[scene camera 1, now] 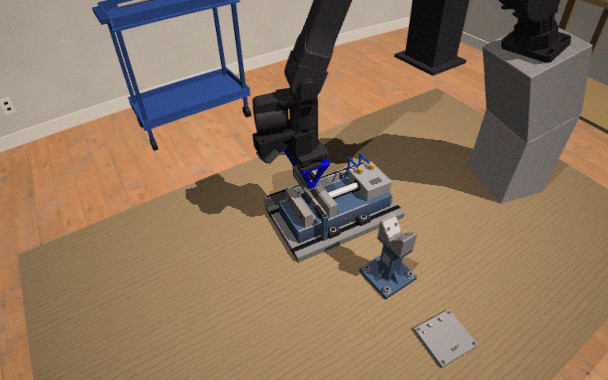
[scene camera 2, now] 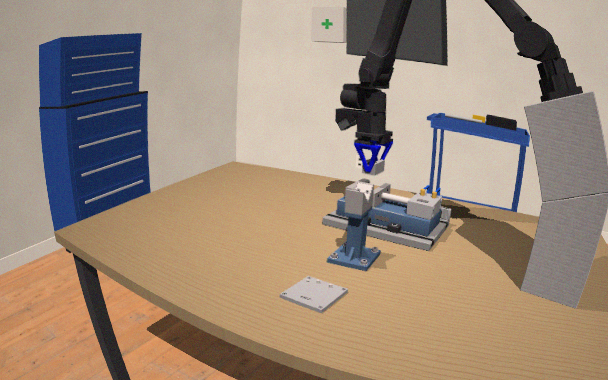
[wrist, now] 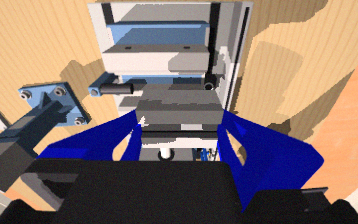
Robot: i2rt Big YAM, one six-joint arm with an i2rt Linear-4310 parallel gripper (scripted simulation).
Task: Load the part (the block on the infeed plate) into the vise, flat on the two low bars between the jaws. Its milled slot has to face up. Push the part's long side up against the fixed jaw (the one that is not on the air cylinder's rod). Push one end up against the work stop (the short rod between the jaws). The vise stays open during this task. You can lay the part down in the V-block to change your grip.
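Note:
Grey part, infeed plate, air cylinder, fixed jaw: visible. My gripper: visible, also in scene camera 1 and the wrist view.

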